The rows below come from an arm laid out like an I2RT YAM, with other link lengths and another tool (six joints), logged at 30 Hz.
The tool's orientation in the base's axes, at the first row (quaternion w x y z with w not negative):
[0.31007 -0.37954 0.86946 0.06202]
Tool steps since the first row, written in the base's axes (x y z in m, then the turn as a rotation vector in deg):
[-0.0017 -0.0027 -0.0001 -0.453 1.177 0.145]
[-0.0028 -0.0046 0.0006 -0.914 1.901 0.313]
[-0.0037 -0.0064 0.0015 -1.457 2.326 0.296]
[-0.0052 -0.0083 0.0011 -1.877 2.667 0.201]
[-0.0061 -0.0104 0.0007 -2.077 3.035 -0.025]
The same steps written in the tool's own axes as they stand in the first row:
[0.0026 -0.0007 -0.0017 -0.581 1.127 0.065]
[0.0040 -0.0014 -0.0034 -0.890 1.937 -0.048]
[0.0050 -0.0021 -0.0052 -0.862 2.618 -0.155]
[0.0072 -0.0024 -0.0063 -0.800 3.163 -0.169]
[0.0092 -0.0032 -0.0071 -0.792 3.591 0.040]

